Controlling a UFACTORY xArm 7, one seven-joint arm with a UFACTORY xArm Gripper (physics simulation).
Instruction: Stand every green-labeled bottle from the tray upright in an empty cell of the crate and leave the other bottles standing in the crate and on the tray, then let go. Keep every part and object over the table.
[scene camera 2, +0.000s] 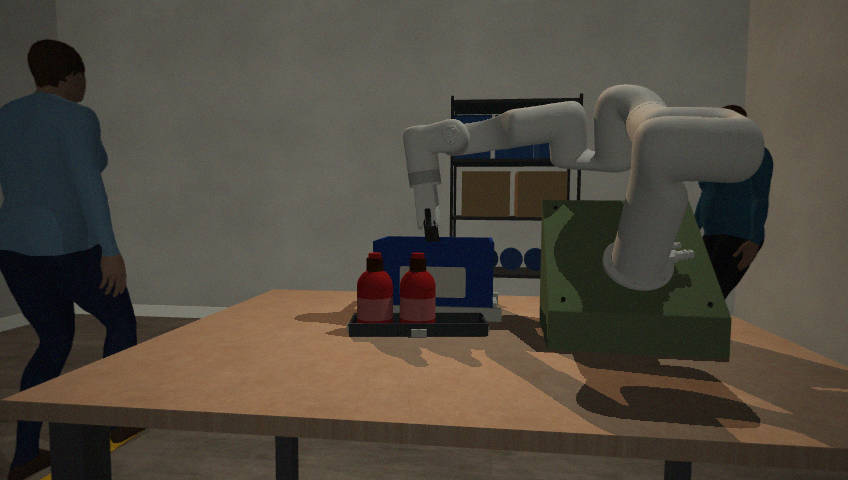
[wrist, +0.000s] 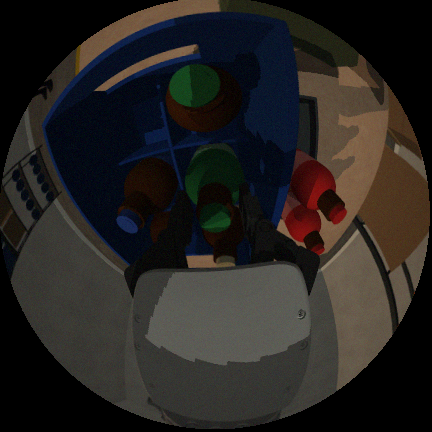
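Pixels of known places: gripper, between the fingertips: (wrist: 213, 196); arm's base, origin of its link: (scene camera 2: 636, 265).
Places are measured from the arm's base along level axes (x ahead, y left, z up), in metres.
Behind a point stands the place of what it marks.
The blue crate (scene camera 2: 476, 255) {y -0.169, x 0.288, z -0.001 m} (wrist: 272, 75) stands behind the tray (scene camera 2: 458, 330) {y -0.026, x 0.335, z -0.136 m} (wrist: 315, 125) {y -0.031, x 0.331, z -0.124 m}. My gripper (scene camera 2: 432, 235) (wrist: 213, 196) {y -0.227, x 0.380, z -0.012 m} is partly open over the crate, with its fingers on either side of the neck of a green bottle (wrist: 215, 167) {y -0.221, x 0.359, z -0.030 m} with a green cap, holding nothing. That bottle stands upright in a crate cell. A large brown bottle (wrist: 204, 115) {y -0.219, x 0.308, z -0.022 m} with a green cap, a blue-capped brown bottle (wrist: 150, 185) {y -0.294, x 0.360, z -0.028 m}, a beige-capped brown bottle (wrist: 227, 241) {y -0.224, x 0.459, z -0.014 m} and a partly hidden brown one (wrist: 160, 227) {y -0.321, x 0.432, z -0.033 m} are also in the crate. Two red bottles (scene camera 2: 374, 285) {y -0.035, x 0.502, z -0.049 m} (scene camera 2: 417, 285) {y -0.039, x 0.417, z -0.049 m} (wrist: 312, 182) {y -0.098, x 0.397, z -0.037 m} (wrist: 302, 222) {y -0.091, x 0.479, z -0.040 m} stand on the tray.
The green arm base (scene camera 2: 636, 333) {y 0.083, x 0.031, z -0.111 m} stands on the table (scene camera 2: 238, 374) {y 0.207, x 0.684, z -0.148 m} right of the crate in the scene view. The crate's walls and thin dividers (wrist: 171, 147) {y -0.265, x 0.332, z -0.054 m} surround the cells. A shelf rack (scene camera 2: 517, 217) and two people (scene camera 2: 50, 154) (scene camera 2: 761, 196) are beyond the table.
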